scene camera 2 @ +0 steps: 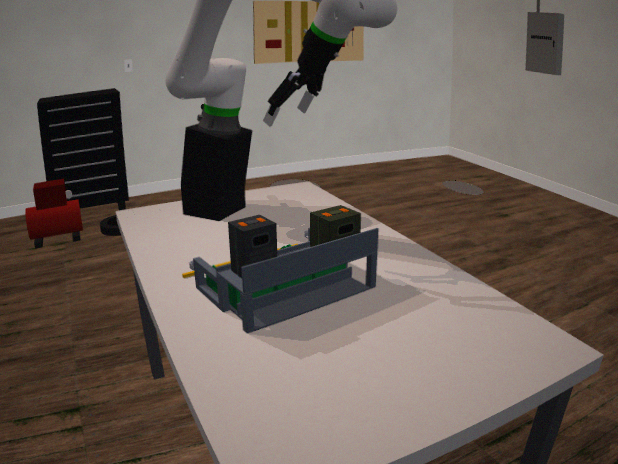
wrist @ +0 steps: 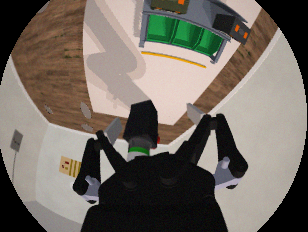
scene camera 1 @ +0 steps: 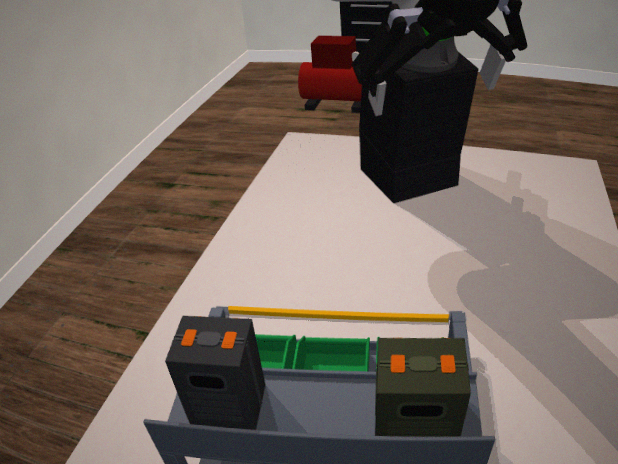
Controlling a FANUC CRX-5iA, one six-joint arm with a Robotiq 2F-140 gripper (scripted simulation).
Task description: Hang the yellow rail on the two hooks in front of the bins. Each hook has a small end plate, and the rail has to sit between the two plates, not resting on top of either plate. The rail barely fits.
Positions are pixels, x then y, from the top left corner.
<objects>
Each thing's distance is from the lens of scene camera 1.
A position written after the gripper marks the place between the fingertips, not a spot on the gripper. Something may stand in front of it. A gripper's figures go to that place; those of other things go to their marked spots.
gripper (scene camera 1: 432, 92): 68 cm
yellow rail (scene camera 1: 374, 316): 91 cm
</objects>
